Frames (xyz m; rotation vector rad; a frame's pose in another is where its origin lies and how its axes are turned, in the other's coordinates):
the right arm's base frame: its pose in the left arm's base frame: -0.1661 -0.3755 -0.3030 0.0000 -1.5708 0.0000
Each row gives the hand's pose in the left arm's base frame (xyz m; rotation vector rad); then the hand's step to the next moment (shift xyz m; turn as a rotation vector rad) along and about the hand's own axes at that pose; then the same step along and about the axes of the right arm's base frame.
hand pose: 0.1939 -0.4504 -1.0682 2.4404 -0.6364 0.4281
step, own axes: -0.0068 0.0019 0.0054 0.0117 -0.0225 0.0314
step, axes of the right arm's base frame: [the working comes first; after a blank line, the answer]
step, axes of the left arm's base frame: -0.0058 -0.0023 -0.0063 0.0265 -0.0067 -0.0297

-0.0063 -0.0023 0.0058 -0.0297 -0.0067 -0.0265
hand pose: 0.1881 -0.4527 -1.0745 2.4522 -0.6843 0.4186
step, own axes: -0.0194 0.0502 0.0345 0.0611 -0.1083 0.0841
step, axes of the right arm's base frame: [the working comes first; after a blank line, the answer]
step, axes of the left arm's base frame: -0.0387 -0.0488 -0.0144 0.1220 0.0052 -0.0873

-0.0144 -0.0488 0.0387 -0.0873 0.0052 -0.1220
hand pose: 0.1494 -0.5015 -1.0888 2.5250 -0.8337 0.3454
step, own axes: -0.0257 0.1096 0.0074 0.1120 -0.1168 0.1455
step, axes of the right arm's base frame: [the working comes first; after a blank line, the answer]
step, axes of the left arm's base frame: -0.0866 -0.0690 0.0217 0.1728 -0.0444 -0.1245

0.0217 -0.0690 0.0866 -0.1245 -0.0444 -0.1728
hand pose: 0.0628 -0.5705 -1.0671 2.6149 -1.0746 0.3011
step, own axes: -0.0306 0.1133 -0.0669 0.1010 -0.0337 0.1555
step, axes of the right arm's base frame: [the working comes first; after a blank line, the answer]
step, axes of the left arm's base frame: -0.1072 -0.0334 0.0750 0.1069 -0.0970 -0.1212

0.0750 -0.0334 0.1072 -0.1212 -0.0970 -0.1069
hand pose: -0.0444 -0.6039 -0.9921 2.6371 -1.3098 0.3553
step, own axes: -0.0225 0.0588 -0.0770 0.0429 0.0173 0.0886
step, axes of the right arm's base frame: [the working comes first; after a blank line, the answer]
step, axes of the left arm's base frame: -0.0705 0.0020 0.0701 0.0231 -0.0659 -0.0715

0.0701 0.0020 0.0705 -0.0715 -0.0659 -0.0231
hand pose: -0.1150 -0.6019 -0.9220 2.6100 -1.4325 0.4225
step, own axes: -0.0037 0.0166 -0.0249 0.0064 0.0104 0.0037
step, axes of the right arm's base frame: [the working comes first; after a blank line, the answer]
step, axes of the left arm's base frame: -0.0203 0.0002 0.0223 -0.0048 -0.0117 -0.0017

0.0223 0.0002 0.0203 -0.0017 -0.0117 0.0048
